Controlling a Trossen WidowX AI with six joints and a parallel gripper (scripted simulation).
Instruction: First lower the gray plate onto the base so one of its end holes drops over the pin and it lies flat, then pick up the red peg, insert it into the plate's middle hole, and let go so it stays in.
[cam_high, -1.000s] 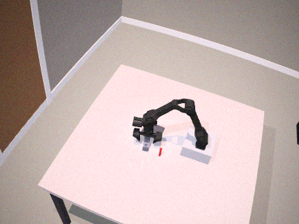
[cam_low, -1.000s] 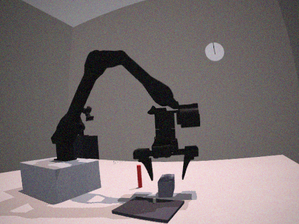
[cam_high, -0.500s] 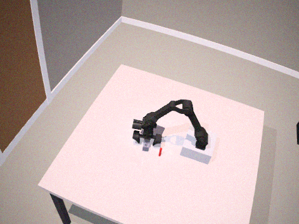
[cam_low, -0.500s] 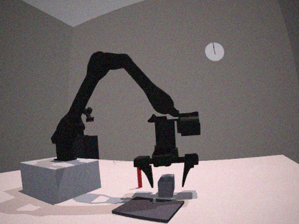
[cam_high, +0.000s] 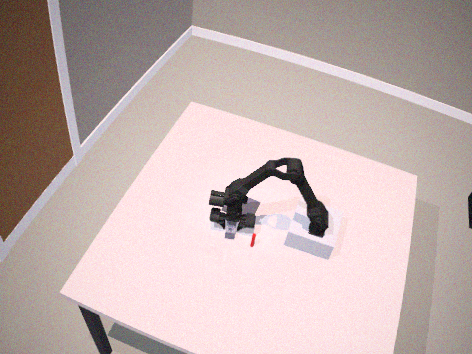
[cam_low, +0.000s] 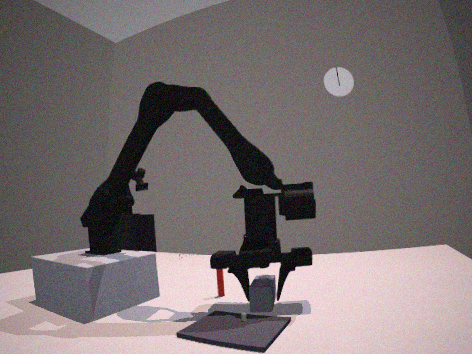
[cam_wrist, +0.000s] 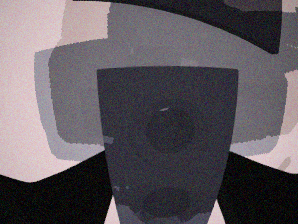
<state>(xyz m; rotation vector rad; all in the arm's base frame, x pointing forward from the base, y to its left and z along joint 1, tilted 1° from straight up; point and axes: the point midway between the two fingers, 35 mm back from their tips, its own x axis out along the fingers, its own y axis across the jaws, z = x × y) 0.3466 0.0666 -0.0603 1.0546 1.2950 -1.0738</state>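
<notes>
The dark flat base lies 130 mm to the right of my gripper tip. The rest, counted from my gripper tip: red peg: 110 mm behind, 40 mm to the left, 30 mm above; gray plate: 30 mm above.
</notes>
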